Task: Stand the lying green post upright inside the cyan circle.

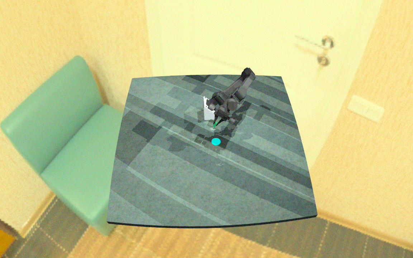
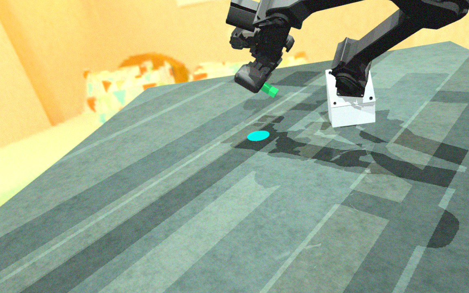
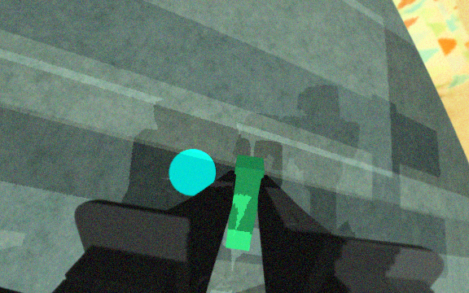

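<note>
The cyan circle is 2 cm ahead of my gripper tip, 1 cm to the left of it and 14 cm below it. Round my gripper tip: green post 2 cm behind, 1 cm below.
</note>
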